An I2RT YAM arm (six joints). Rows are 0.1 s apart.
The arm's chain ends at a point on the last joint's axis. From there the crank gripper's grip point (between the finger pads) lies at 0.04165 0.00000 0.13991 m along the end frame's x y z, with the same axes.
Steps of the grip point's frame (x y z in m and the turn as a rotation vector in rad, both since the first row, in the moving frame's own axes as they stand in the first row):
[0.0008 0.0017 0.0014 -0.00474 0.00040 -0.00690]
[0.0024 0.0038 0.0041 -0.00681 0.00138 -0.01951]
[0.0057 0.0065 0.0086 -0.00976 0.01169 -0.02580]
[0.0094 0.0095 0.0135 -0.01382 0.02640 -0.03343]
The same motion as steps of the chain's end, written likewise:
[0.0007 0.0013 0.0014 -0.00474 0.00040 -0.00690]
[0.0022 0.0037 0.0042 -0.00681 0.00138 -0.01951]
[0.0041 0.0062 0.0091 -0.00976 0.01169 -0.02580]
[0.0057 0.0090 0.0147 -0.01382 0.02640 -0.03343]

